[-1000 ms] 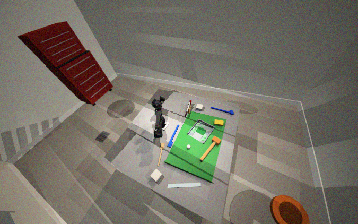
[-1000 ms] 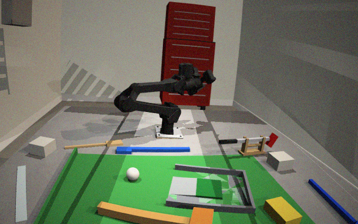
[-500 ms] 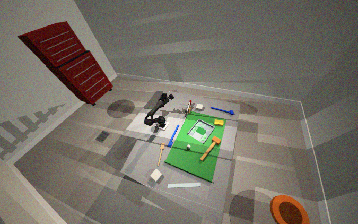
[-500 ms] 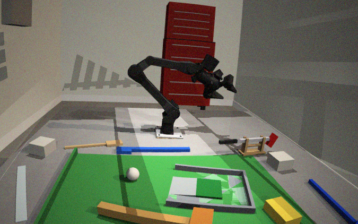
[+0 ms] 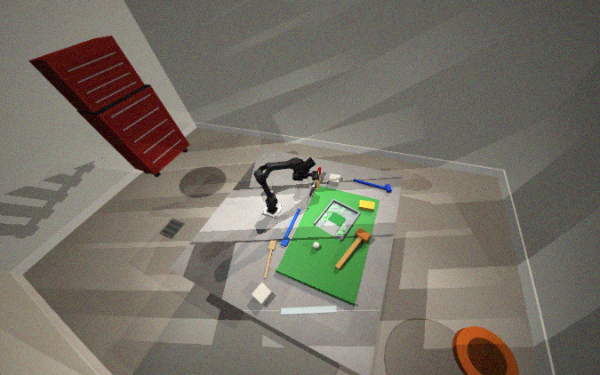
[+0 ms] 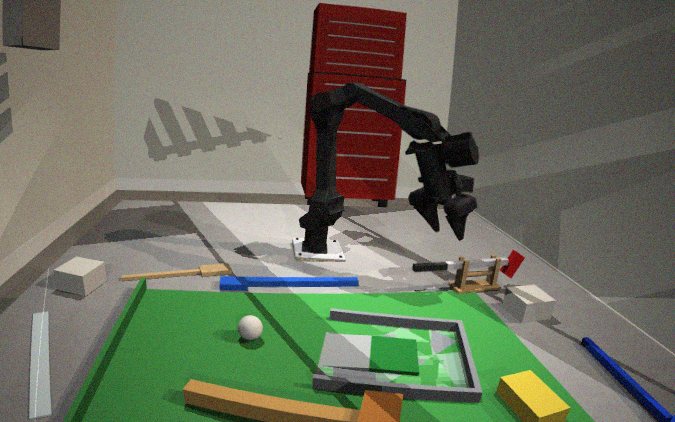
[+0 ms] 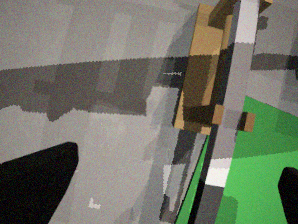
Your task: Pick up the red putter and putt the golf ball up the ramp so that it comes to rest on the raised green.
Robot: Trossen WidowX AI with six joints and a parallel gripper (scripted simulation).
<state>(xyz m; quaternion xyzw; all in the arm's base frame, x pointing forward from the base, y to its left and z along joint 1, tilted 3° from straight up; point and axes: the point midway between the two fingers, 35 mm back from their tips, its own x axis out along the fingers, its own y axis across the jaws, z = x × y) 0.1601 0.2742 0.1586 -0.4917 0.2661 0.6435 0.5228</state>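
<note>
The wooden stand lies 2 cm ahead of my gripper tip, 8 cm to the left of it and 8 cm below it. The rest, counted from my gripper tip: yellow block: 45 cm ahead, 3 cm to the left, 10 cm below; green mat: 32 cm ahead, 27 cm to the right, 12 cm below; white golf ball: 26 cm ahead, 40 cm to the right, 10 cm below.
</note>
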